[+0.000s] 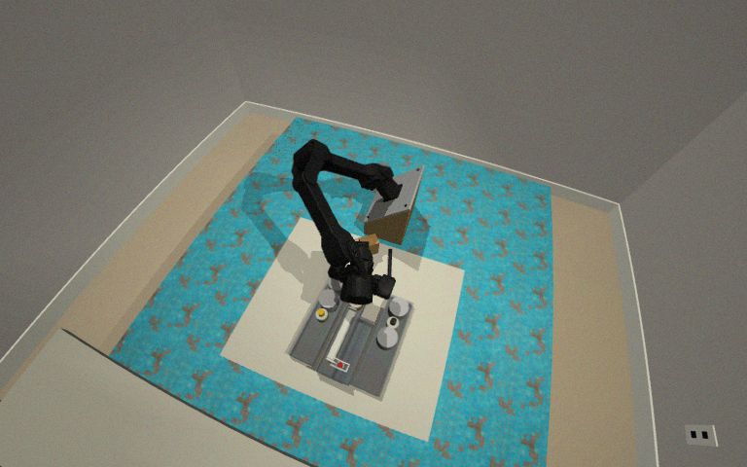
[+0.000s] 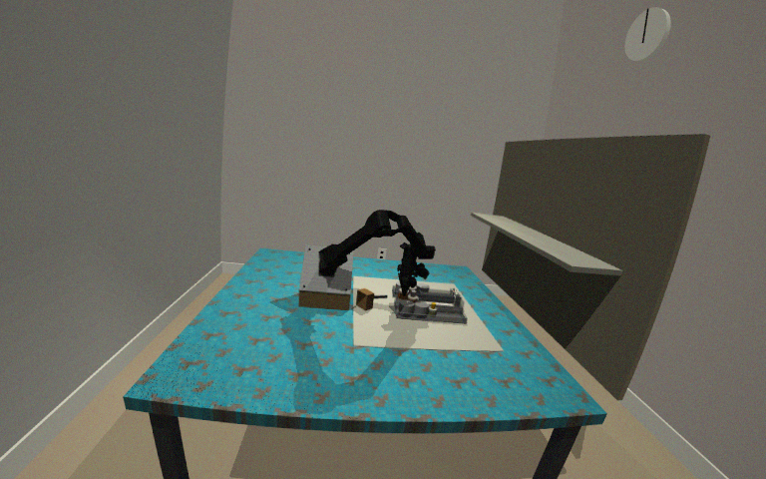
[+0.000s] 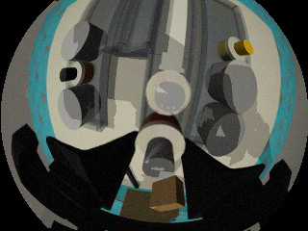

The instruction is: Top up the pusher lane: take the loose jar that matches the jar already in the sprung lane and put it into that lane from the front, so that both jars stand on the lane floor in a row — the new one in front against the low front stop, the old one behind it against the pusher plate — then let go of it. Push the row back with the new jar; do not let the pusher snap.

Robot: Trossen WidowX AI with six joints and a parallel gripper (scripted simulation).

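Now: the black rod 12 cm behind my gripper tip, 6 cm to the left of it and 5 cm below it. From my gripper tip the other things lie so: red dot 23 cm ahead, 2 cm to the left, 1 cm above; then brown block 16 cm behind, 3 cm to the right, 2 cm below.
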